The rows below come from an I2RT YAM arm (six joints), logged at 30 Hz.
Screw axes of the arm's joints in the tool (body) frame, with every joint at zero. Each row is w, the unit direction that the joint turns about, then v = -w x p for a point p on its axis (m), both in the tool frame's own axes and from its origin. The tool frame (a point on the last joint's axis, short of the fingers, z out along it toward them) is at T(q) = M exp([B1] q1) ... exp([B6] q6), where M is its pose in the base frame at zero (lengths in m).
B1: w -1 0 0 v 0 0.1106 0
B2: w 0 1 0 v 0.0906 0 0.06
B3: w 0 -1 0 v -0.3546 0 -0.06
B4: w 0 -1 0 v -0.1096 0 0
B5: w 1 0 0 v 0 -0.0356 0
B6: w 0 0 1 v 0 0 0
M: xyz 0.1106 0 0.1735 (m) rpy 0 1.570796 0 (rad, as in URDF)
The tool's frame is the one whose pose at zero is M.
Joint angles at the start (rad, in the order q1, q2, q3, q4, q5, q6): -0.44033 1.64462 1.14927 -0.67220 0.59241 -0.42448
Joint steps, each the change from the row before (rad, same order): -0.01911 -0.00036 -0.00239 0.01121 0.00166 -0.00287; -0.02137 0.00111 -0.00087 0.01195 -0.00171 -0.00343; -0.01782 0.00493 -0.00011 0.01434 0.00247 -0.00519; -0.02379 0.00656 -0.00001 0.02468 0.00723 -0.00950; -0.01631 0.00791 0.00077 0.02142 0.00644 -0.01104; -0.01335 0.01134 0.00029 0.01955 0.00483 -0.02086; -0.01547 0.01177 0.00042 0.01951 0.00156 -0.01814; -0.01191 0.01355 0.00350 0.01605 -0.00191 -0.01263; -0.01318 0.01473 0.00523 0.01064 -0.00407 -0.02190; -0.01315 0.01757 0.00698 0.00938 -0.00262 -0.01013
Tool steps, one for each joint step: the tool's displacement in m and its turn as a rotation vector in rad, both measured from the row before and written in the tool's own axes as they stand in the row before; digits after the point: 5 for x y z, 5 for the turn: 0.00197 -0.00471 0.00362 0.00751 0.00582 0.01681; 0.00181 -0.00525 0.00416 0.00522 0.00531 0.01834; 0.00088 -0.00414 0.00445 0.00837 0.00537 0.01346; 0.00079 -0.00594 0.00595 0.01693 0.00484 0.01848; -0.00008 -0.00385 0.00493 0.01376 0.00287 0.00912; -0.00030 -0.00221 0.00544 0.00975 0.00477 -0.00623; 0.00004 -0.00254 0.00597 0.00707 0.00515 -0.00220; -0.00081 -0.00172 0.00538 0.00262 0.00277 -0.00056; -0.00044 -0.00185 0.00573 -0.00103 0.00603 -0.01171; -0.00063 -0.00167 0.00630 -0.00085 0.00836 -0.00128
